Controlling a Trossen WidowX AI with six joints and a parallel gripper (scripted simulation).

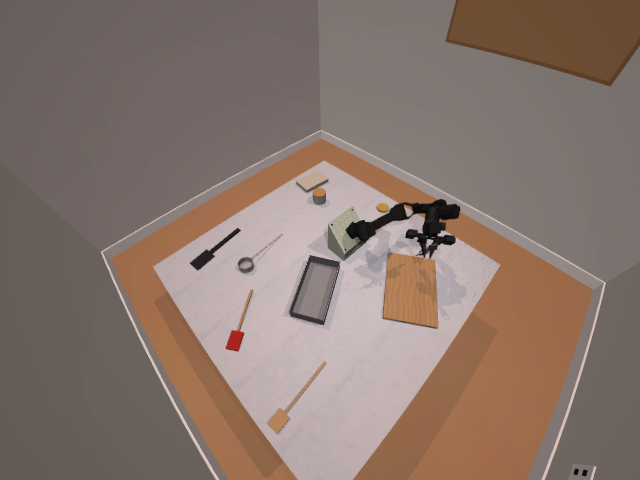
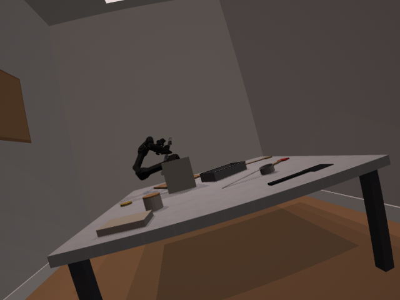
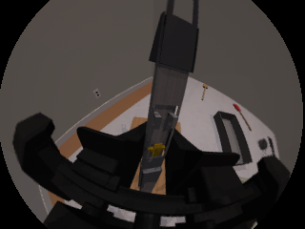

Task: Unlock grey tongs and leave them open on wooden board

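Now: gripper tip 24 cm above the wooden board. From my gripper tip the other things lie so: flat block 87 cm to the right, 30 cm behind, 24 cm below; yellow disc 38 cm to the right, 38 cm behind, 24 cm below; cork-topped jar 72 cm to the right, 22 cm below, 20 cm behind.
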